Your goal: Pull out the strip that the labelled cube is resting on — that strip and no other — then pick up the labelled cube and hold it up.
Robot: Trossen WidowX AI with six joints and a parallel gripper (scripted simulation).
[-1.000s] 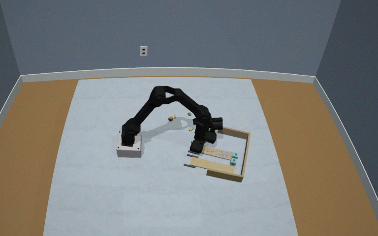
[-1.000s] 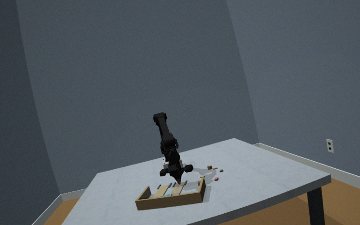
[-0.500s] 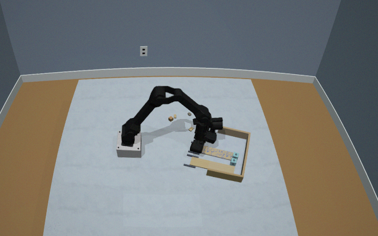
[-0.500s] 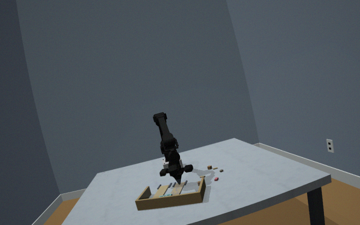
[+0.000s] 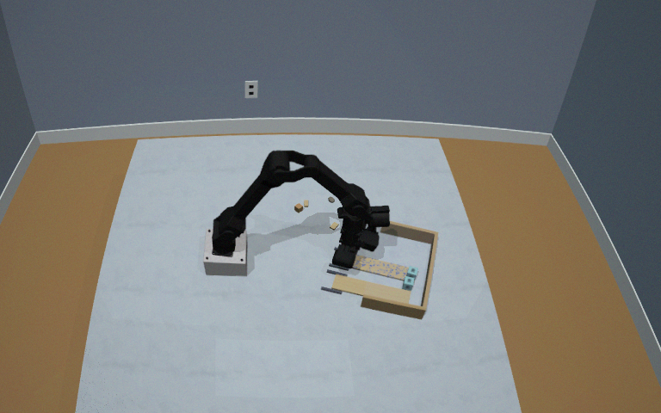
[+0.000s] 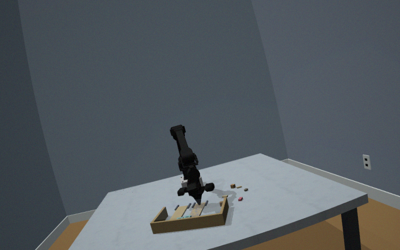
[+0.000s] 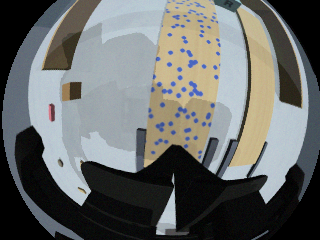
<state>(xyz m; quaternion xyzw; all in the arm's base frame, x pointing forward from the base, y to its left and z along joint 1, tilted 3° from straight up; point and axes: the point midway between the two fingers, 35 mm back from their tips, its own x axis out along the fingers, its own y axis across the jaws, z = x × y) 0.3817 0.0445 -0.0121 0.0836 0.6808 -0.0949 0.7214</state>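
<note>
Right now the tan chip is 4 cm behind my gripper tip and 14 cm to the left of it. From my gripper tip the other things lie so: grey pebble (5 cm behind, 26 cm to the left); red piece (6 cm ahead, 21 cm to the left).
</note>
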